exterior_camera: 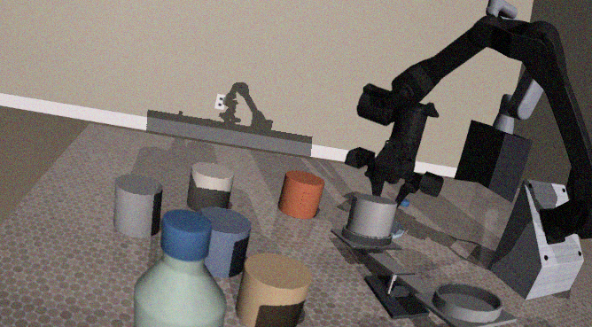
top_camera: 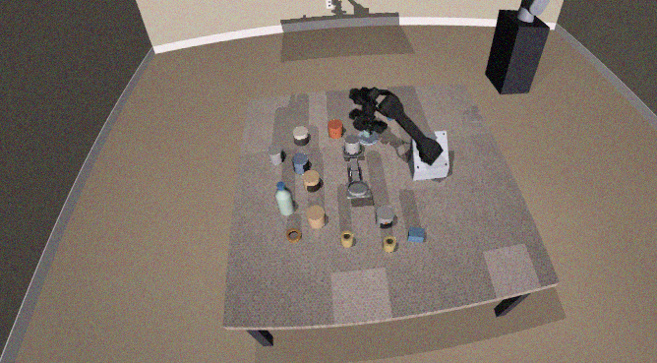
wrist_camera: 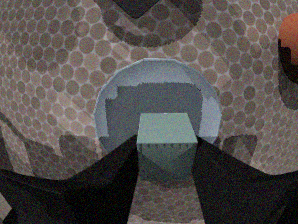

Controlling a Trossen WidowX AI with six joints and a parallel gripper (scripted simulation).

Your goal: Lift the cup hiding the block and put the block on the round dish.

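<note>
Right now the round light-blue dish is 20 mm below my gripper tip. Round my gripper tip: cream cup (310 mm ahead, 50 mm to the right, 10 mm above); grey balance (100 mm ahead, 230 mm to the left, 10 mm above); orange cup (150 mm ahead, 30 mm to the right, 10 mm above).
</note>
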